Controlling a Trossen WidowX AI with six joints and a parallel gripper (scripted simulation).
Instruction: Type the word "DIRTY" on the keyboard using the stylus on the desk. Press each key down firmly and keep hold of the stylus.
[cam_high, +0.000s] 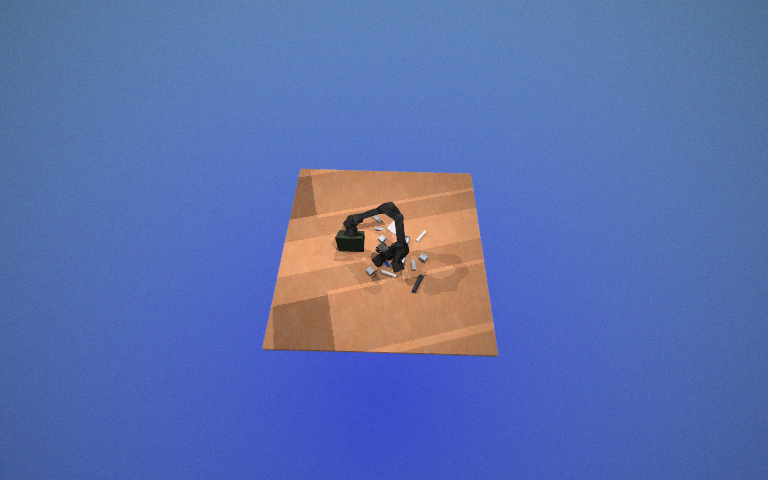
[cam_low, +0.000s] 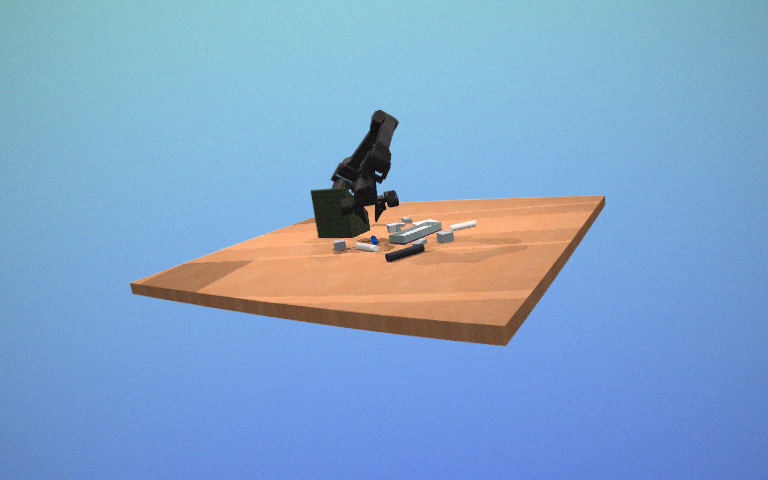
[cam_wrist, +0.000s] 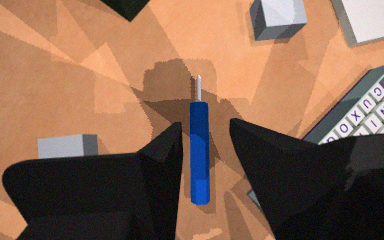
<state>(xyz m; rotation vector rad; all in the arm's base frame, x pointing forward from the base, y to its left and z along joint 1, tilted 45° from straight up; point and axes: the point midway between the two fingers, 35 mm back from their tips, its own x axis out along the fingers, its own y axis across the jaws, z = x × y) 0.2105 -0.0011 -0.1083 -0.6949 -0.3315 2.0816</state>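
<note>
Now: the stylus 60 mm below my gripper tip, 10 mm to the left of it and 10 mm behind it. Round my gripper tip: black bar 240 mm ahead, 140 mm to the right, 50 mm below; then stylus tip 60 mm below, 30 mm to the left, 30 mm behind; then grey block 100 mm to the right, 60 mm behind, 50 mm below.
</note>
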